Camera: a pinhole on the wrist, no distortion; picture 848 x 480 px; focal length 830.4 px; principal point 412.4 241.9 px. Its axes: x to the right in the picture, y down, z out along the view. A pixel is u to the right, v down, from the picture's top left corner.
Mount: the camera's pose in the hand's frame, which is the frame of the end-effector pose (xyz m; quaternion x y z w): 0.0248 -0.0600 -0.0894 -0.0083 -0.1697 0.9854 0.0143
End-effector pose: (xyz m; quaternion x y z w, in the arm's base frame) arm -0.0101 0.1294 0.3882 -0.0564 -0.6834 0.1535 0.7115
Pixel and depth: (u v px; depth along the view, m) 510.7 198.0 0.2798
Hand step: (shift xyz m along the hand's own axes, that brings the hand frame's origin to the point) -0.0139 -0.1385 0.1788
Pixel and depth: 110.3 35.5 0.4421
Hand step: 0.1790 -0.1092 0.3658
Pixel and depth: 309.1 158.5 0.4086
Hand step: 0.0680 -0.1595 0.3099
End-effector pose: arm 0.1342 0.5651 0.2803 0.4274 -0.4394 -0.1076 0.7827
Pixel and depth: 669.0 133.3 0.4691
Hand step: -0.1285 -0.1545 0.3715
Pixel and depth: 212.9 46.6 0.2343
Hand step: 0.0775 -0.0881 0.1505
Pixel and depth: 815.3 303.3 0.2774
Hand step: -0.1161 -0.1679 0.1636
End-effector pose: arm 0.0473 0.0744 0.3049 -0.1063 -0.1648 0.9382 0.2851
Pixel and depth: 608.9 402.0 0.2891
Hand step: -0.0511 -0.2070 0.1636
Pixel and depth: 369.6 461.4 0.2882
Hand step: 0.0316 -0.2285 0.1568
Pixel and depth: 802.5 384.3 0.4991
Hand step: -0.2223 -0.3001 0.3495
